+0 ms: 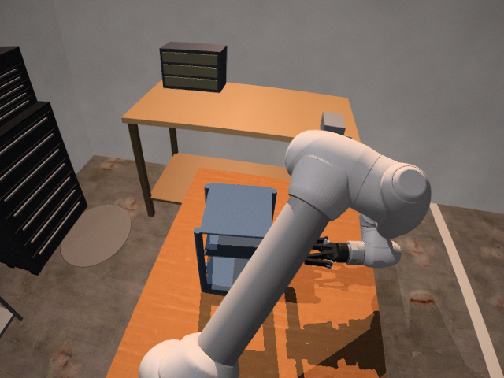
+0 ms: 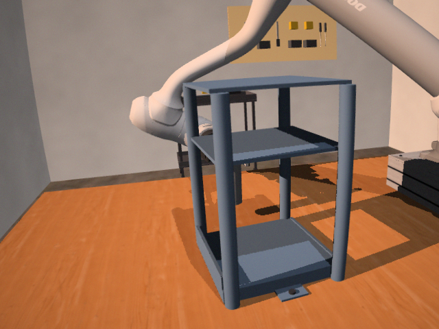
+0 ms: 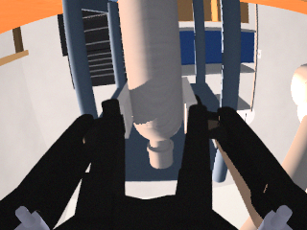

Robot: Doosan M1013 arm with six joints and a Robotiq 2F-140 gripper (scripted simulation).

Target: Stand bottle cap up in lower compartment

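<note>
The shelving unit lies 30 mm behind my hand, 200 mm to the left of it and 20 mm above it. Also, from my hand: grey bottle: right at my hand.
</note>
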